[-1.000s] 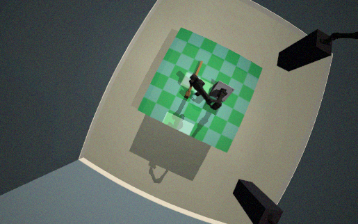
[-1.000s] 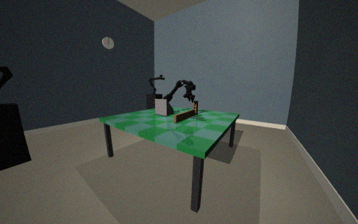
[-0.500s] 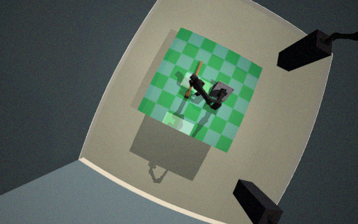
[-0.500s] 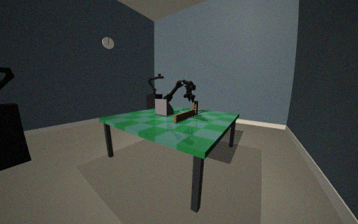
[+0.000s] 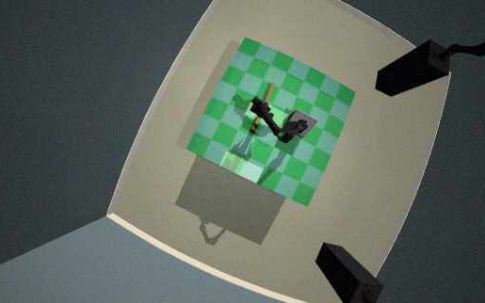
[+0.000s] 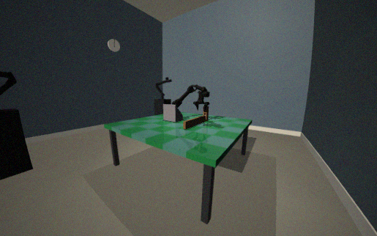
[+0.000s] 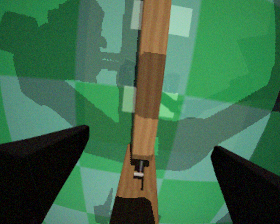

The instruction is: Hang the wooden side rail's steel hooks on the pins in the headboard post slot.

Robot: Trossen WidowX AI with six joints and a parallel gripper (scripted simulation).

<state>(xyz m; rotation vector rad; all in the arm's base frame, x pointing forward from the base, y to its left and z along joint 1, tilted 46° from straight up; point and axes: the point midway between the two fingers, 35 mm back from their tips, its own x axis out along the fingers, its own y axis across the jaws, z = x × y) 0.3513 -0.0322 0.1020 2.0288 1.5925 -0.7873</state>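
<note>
My gripper tip is now 20 mm short of the headboard post, 120 mm to the right of it and 60 mm above it.
</note>
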